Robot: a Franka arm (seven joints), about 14 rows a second.
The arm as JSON. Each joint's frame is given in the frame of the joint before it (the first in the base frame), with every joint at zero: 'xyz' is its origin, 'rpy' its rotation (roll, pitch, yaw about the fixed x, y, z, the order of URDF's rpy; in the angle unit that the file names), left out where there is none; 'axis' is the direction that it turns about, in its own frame. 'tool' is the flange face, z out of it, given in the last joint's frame.
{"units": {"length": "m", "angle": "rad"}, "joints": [
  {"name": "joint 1", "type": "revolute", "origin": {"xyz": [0.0, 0.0, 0.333]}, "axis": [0.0, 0.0, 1.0]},
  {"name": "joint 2", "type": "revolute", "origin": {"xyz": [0.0, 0.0, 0.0], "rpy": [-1.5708, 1.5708, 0.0]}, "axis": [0.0, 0.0, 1.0]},
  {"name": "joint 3", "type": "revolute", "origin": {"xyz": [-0.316, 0.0, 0.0], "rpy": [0.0, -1.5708, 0.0]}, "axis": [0.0, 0.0, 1.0]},
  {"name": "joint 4", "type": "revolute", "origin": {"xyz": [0.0, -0.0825, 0.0], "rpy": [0.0, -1.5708, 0.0]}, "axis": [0.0, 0.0, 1.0]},
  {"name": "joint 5", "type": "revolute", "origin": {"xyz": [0.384, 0.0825, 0.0], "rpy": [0.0, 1.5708, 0.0]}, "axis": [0.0, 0.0, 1.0]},
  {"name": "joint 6", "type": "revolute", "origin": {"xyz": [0.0, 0.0, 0.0], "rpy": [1.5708, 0.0, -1.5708]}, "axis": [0.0, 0.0, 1.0]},
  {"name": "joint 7", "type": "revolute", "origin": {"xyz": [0.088, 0.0, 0.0], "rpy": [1.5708, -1.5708, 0.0]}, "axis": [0.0, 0.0, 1.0]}
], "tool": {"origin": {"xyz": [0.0, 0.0, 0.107], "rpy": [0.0, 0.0, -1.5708]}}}
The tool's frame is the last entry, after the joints.
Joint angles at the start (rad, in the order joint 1, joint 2, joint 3, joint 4, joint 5, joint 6, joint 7): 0.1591, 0.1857, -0.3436, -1.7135, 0.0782, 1.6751, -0.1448
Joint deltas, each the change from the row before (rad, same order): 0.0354, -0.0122, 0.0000, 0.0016, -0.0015, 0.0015, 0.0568; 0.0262, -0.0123, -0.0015, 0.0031, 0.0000, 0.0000, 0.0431; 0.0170, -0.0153, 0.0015, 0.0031, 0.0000, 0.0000, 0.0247; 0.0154, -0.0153, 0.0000, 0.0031, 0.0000, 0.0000, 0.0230; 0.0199, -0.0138, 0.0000, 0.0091, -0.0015, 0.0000, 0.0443; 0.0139, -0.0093, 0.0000, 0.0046, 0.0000, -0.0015, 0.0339; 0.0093, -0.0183, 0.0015, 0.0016, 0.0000, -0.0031, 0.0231; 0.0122, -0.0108, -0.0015, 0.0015, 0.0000, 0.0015, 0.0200; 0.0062, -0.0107, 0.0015, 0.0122, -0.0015, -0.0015, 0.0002; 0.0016, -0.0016, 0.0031, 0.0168, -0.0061, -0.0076, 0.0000; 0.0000, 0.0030, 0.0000, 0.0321, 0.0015, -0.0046, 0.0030
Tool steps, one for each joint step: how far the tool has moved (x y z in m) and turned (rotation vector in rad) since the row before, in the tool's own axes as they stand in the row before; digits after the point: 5 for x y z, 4 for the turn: -0.00107, -0.02059, -0.00673, -0.0061, 0.0134, 0.0208; -0.00238, -0.01440, -0.00757, -0.0016, 0.0142, 0.0176; -0.00360, -0.01041, -0.00914, 0.0017, 0.0170, 0.0050; -0.00378, -0.00851, -0.00921, 0.0027, 0.0170, 0.0063; -0.00340, -0.01115, -0.01117, 0.0011, 0.0213, 0.0227; -0.00282, -0.00769, -0.00667, 0.0023, 0.0112, 0.0191; -0.00532, -0.00500, -0.00989, 0.0067, 0.0146, 0.0109; -0.00318, -0.00545, -0.00630, 0.0040, 0.0123, 0.0084; -0.00269, -0.00388, -0.01113, 0.0043, 0.0199, -0.0093; -0.00058, -0.00252, -0.00803, -0.0042, 0.0110, -0.0066; 0.00179, -0.00159, -0.01330, 0.0038, 0.0243, 0.0011
